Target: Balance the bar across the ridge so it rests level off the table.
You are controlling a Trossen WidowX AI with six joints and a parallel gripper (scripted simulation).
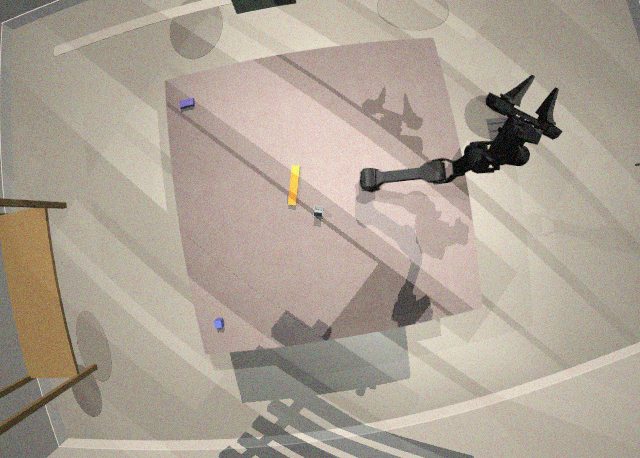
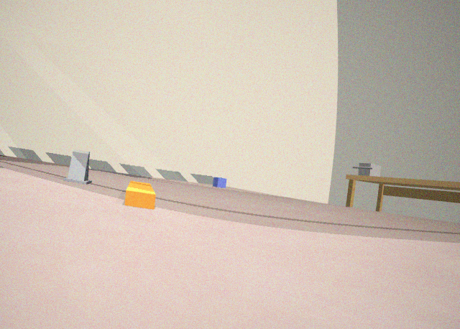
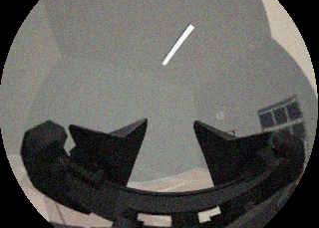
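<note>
Right now the bar is 620 mm ahead of my gripper tip, 60 mm to the left of it and 670 mm below it.
</note>
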